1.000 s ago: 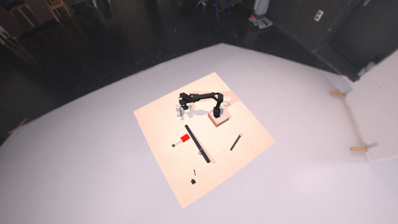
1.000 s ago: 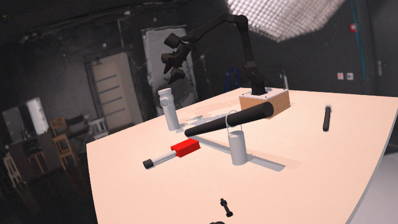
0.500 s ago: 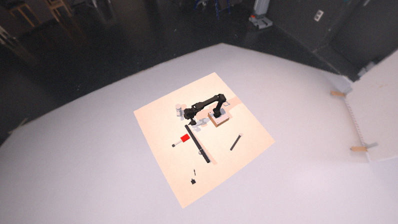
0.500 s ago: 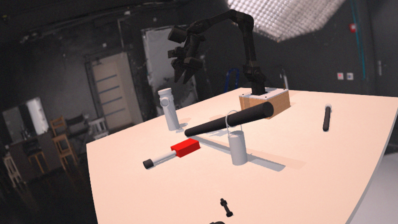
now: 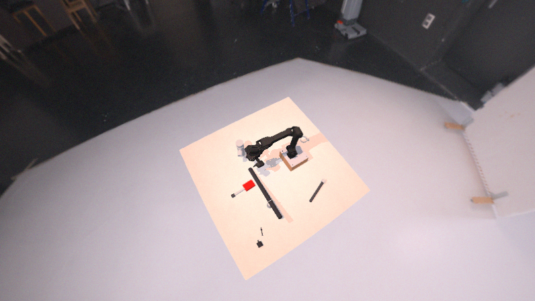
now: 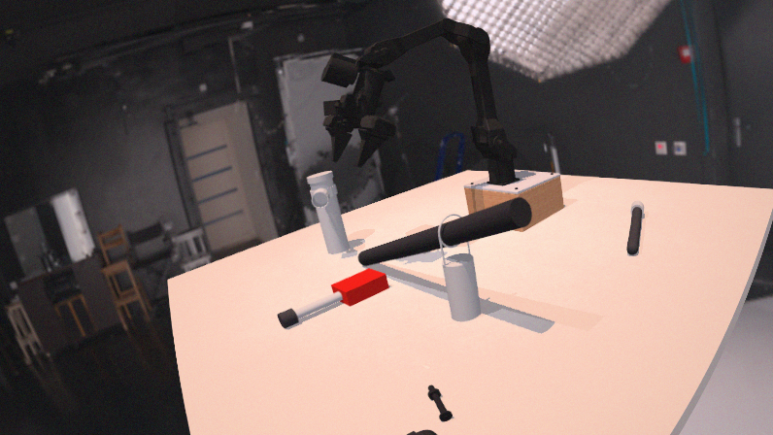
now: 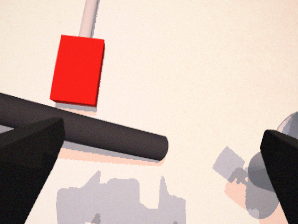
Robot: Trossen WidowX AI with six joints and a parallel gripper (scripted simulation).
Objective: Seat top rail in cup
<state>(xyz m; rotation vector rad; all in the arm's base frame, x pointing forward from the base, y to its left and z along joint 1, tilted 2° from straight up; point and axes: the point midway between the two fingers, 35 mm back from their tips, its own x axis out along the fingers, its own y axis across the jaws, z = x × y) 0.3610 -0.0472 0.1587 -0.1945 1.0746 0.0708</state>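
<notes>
Right now my gripper tip is 16 cm to the left of the round rail-end cup, 8 cm above it and 2 cm short of it. Round my gripper tip: small bolt 49 cm to the left, 23 cm below, 16 cm ahead; then short grey post 33 cm to the left, 13 cm below; then red-handled tool 22 cm below, 15 cm ahead, 10 cm to the left.
</notes>
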